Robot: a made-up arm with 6 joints.
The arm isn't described. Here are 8 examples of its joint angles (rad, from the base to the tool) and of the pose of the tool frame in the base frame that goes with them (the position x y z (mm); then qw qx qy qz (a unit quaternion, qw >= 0)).
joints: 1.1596 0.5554 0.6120 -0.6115 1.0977 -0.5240
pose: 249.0 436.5 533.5 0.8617 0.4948 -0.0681 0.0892
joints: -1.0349 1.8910 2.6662 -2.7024 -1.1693 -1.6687
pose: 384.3 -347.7 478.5 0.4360 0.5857 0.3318 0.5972
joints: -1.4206 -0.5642 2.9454 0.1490 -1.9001 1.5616
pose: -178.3 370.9 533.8 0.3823 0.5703 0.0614 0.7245
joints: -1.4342 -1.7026 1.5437 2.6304 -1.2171 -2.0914
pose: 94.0 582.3 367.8 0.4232 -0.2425 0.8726 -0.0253
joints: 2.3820 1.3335 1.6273 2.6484 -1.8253 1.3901
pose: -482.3 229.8 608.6 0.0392 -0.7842 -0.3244 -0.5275
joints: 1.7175 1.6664 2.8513 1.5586 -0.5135 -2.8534
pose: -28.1 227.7 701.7 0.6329 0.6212 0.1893 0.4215
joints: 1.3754 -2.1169 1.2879 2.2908 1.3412 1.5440
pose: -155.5 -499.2 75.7 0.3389 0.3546 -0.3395 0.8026
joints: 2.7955 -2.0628 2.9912 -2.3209 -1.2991 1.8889
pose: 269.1 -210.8 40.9 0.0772 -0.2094 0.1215 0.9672
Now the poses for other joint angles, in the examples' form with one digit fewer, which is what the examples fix.
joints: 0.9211 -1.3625 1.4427 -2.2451 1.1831 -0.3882
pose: -455 -337 694 0.166 -0.730 -0.067 -0.659
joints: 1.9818 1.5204 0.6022 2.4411 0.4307 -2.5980
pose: -282 446 305 0.433 -0.634 0.033 0.639
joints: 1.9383 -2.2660 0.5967 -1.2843 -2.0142 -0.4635
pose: 247 -414 492 0.394 0.115 -0.589 0.696
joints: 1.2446 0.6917 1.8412 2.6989 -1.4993 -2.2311
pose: -42 324 926 0.572 0.551 -0.319 -0.518
